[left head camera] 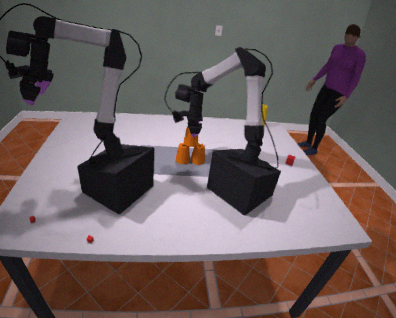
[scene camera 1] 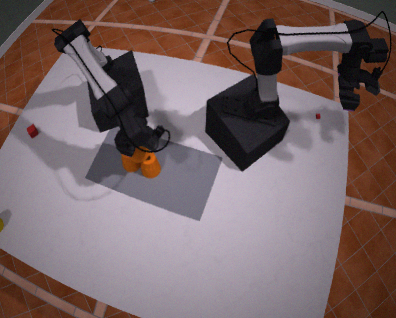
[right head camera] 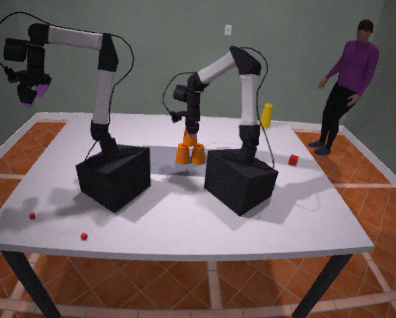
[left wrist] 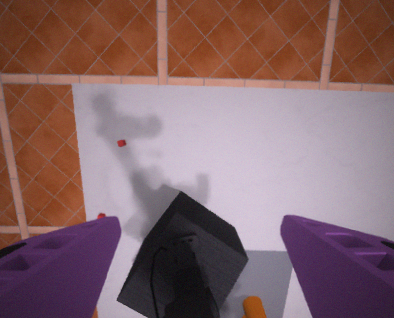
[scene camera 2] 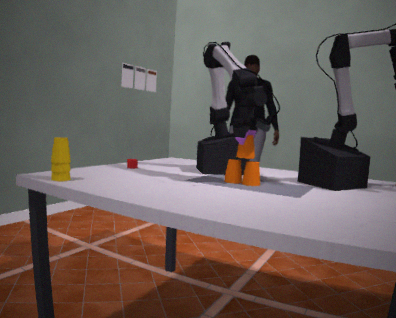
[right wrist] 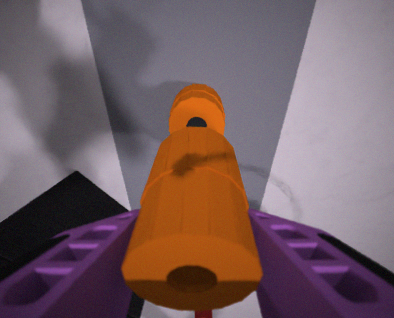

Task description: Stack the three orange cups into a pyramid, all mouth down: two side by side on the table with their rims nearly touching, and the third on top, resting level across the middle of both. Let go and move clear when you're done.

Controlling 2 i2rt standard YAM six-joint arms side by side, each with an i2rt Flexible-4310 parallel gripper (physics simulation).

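Frame: origin at the left arm's base, x ahead, y left, z up, level; centimetres.
Seen in the pictures: left gripper, between the fingertips: [left head camera: 36,99] [scene camera 1: 345,98] [right head camera: 34,102] [left wrist: 200,223]; right gripper, between the fingertips: [left head camera: 193,134] [right head camera: 191,134] [scene camera 2: 244,144] [right wrist: 194,215]; left arm's base, origin of its link: [left head camera: 115,156] [scene camera 1: 250,110] [right head camera: 112,156] [left wrist: 187,279] [scene camera 2: 335,146]; right arm's base, origin of its link: [left head camera: 248,161] [right head camera: 244,161] [scene camera 2: 222,137].
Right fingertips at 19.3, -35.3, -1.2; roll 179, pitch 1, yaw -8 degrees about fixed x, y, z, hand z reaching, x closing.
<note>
Pixels of each thing's top centre, then the offset from my right fingertips to it, as dx, dy, dz. Level surfaces: height alone.
- third orange cup, centre of its top: [right wrist: 200,278] [scene camera 1: 135,140] [scene camera 2: 247,135] [left head camera: 191,126] [right head camera: 190,126] +0.5, +1.0, +3.7
- grey mat, height of its surface: dz -15.1
- yellow cup stack, centre of its top: [scene camera 2: 62,138] [right head camera: 268,105] [left head camera: 263,106] +38.4, -56.8, +0.0
- red block, centre of its top: [scene camera 1: 30,128] [scene camera 2: 132,159] [left head camera: 291,157] -6.2, -55.2, -11.1
Two orange cups, one [left head camera: 183,154] [right head camera: 183,154] [scene camera 1: 151,166] [scene camera 2: 251,173] [right wrist: 196,107] and another [left head camera: 198,155] [right head camera: 198,155] [scene camera 1: 131,163] [scene camera 2: 233,171], stand mouth down side by side on the grey mat, rims very close. The third orange cup [left head camera: 190,138] [right head camera: 189,138] [scene camera 2: 245,148] [right wrist: 192,215] is upright, mouth down, at the level of their tops and across the gap. Whether it rests on both is hard to tell. My right gripper [left head camera: 194,135] [right head camera: 192,135] [scene camera 2: 246,137] [right wrist: 194,215] is shut on this cup. My left gripper [left head camera: 37,95] [right head camera: 34,97] [left wrist: 200,223] is open, empty and high above the table's side.
The grey mat [scene camera 1: 190,200] [scene camera 2: 295,190] lies between and in front of the black arm bases [left head camera: 117,175] [left head camera: 243,177]. A yellow cup stack [scene camera 2: 61,160] [right head camera: 267,116] and a red block [left head camera: 290,160] [scene camera 1: 32,131] [scene camera 2: 132,163] stand farther off. Small red blocks [left head camera: 32,219] [left head camera: 90,239] lie near the table's front.
</note>
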